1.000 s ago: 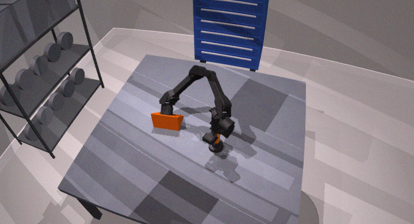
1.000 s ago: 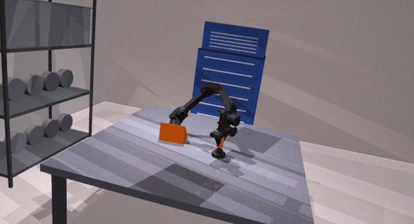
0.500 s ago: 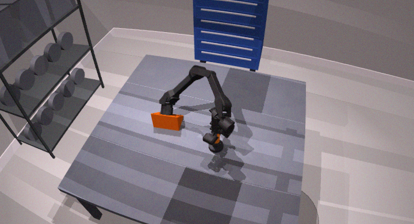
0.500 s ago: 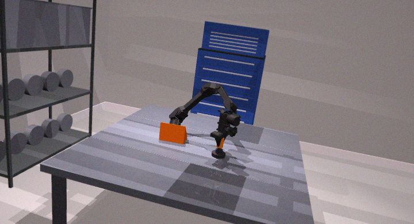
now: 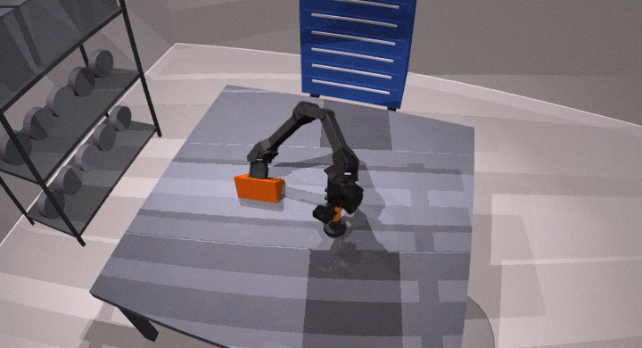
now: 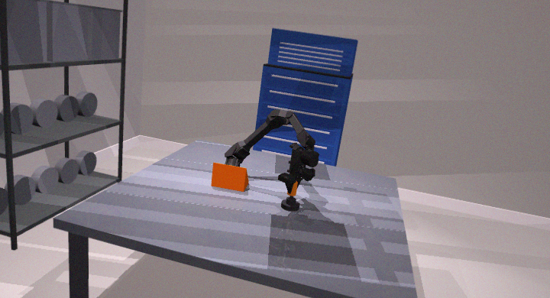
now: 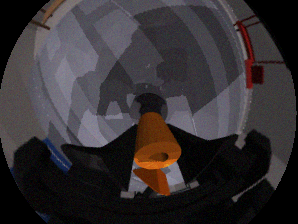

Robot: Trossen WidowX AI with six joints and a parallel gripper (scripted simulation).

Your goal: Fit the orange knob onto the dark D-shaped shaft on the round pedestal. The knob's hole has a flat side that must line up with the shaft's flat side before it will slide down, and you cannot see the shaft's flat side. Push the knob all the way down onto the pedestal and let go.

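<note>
The dark round pedestal lies 40 mm below my gripper tip. From my gripper tip the other things lie so: orange knob (20 mm above).
</note>
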